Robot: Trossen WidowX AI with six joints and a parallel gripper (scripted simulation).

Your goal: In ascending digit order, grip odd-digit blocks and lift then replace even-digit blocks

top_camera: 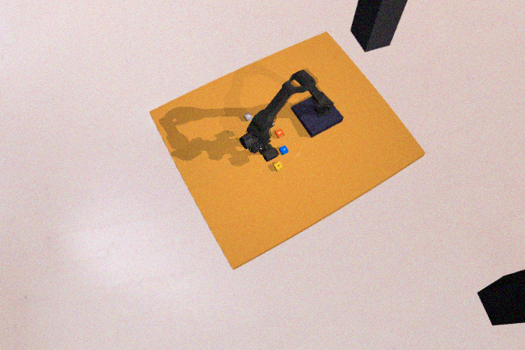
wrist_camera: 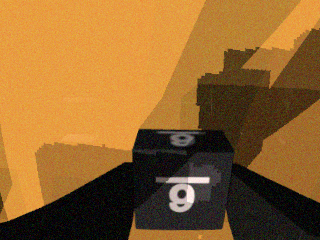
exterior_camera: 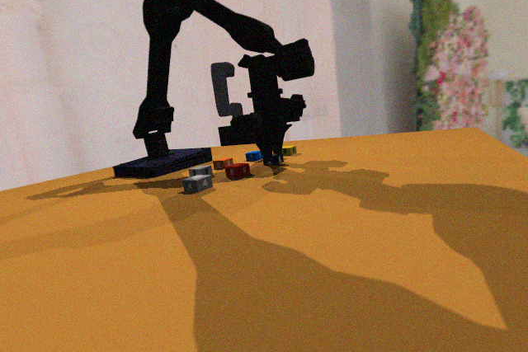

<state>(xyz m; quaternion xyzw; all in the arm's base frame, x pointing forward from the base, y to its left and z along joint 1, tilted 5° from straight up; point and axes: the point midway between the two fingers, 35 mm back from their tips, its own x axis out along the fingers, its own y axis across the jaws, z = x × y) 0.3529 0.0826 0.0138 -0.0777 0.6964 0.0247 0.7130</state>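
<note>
Right now the red block is 10 mm behind my gripper tip and 100 mm to the right of it. Also, from my gripper tip: black block: right at my gripper tip; yellow block: 40 mm behind, 110 mm to the left; blue block: 90 mm behind, 40 mm to the left.
</note>
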